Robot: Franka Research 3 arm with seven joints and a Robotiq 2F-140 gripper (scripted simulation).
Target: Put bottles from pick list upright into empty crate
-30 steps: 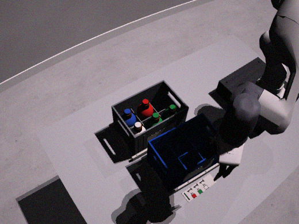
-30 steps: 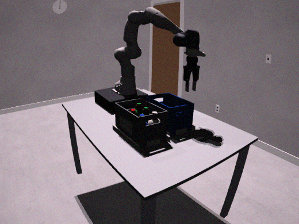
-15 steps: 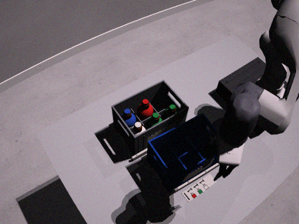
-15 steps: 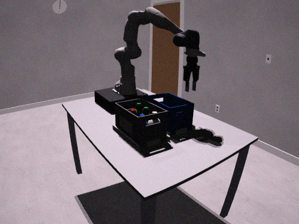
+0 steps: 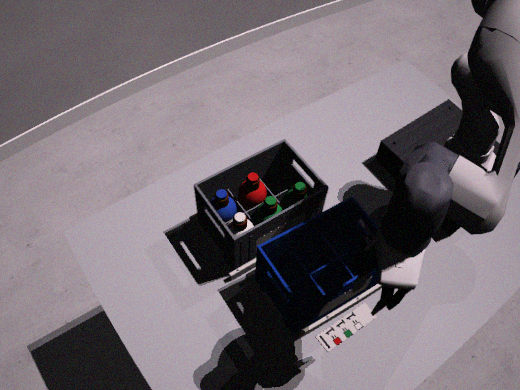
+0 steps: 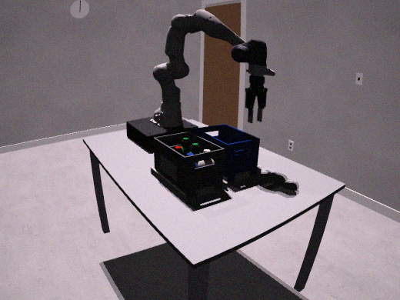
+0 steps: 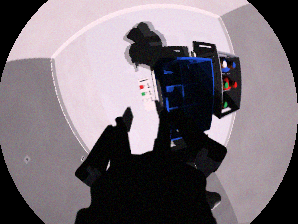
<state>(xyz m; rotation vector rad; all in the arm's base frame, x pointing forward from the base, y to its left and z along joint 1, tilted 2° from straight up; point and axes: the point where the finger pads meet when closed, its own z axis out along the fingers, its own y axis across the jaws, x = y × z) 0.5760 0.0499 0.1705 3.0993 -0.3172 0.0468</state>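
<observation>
Now: the red-label bottle 90 mm behind my hand, 420 mm to the right of it and 160 mm below it. Round my hand: white-labelled bottle: 20 mm ahead, 360 mm to the right, 160 mm below; then blue crate: 60 mm behind, 150 mm to the right, 170 mm below; then pick list: 10 mm behind, 10 mm to the right, 250 mm below.
</observation>
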